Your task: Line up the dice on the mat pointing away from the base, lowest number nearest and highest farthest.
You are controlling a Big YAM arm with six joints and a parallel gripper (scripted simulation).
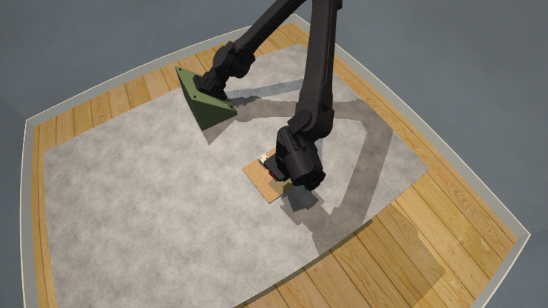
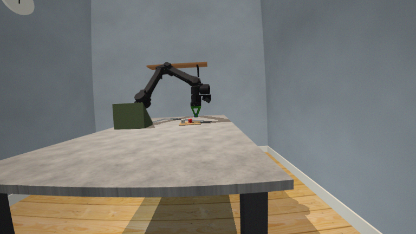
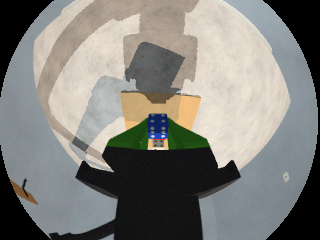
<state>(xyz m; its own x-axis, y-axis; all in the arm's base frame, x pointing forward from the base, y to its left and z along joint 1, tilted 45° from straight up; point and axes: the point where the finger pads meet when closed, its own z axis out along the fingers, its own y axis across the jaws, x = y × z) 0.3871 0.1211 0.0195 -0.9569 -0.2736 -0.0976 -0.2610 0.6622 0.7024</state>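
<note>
My gripper is now 40 mm past the red die, 30 mm above it and 10 mm to the left of it. The rest, counted from my hand: tan mat: 50 mm below, 40 mm behind, 10 mm to the right; white die: 90 mm behind, 30 mm below, 20 mm to the right; blue die: right at my hand.
</note>
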